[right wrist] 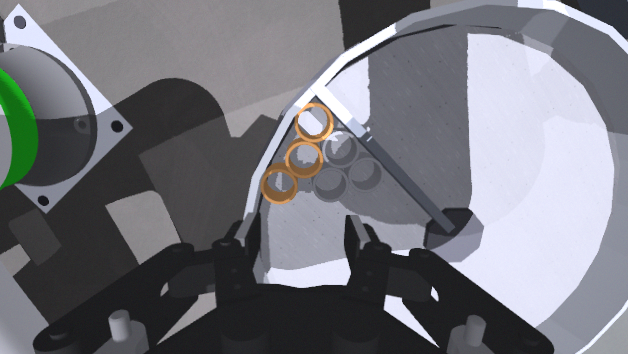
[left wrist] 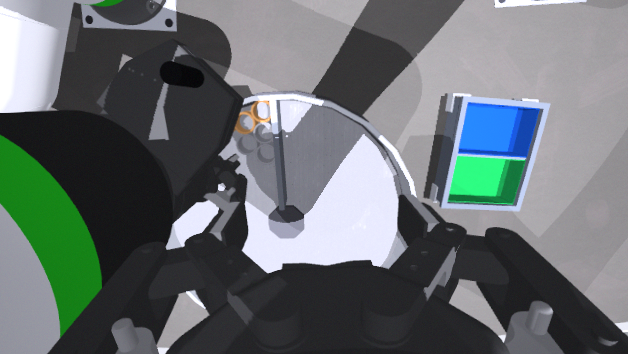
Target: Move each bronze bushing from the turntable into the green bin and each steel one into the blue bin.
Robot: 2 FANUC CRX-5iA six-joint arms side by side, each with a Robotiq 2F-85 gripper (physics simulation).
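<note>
Three bronze bushings (right wrist: 330, 125) (right wrist: 304, 172) (right wrist: 278, 196) stand along the rim of the turntable (right wrist: 530, 250) (left wrist: 340, 245); two of them show in the left wrist view, beside the right arm. Three steel bushings (right wrist: 341, 164) (right wrist: 365, 187) (right wrist: 330, 196) stand next to them, on the same side of the divider. My right gripper (right wrist: 302, 228) is open and empty over the turntable, with the bushings ahead of its fingertips. My left gripper (left wrist: 322, 213) is open and empty, high above the turntable. The blue bin (left wrist: 485, 127) and green bin (left wrist: 477, 177) show no bushings inside.
The divider wall (left wrist: 280, 170) (right wrist: 407, 175) runs from the hub (left wrist: 286, 225) (right wrist: 452, 245) to the turntable's rim. The right arm (left wrist: 135, 145) reaches in from the left in the left wrist view. A robot base plate (right wrist: 107, 122) is at the left in the right wrist view.
</note>
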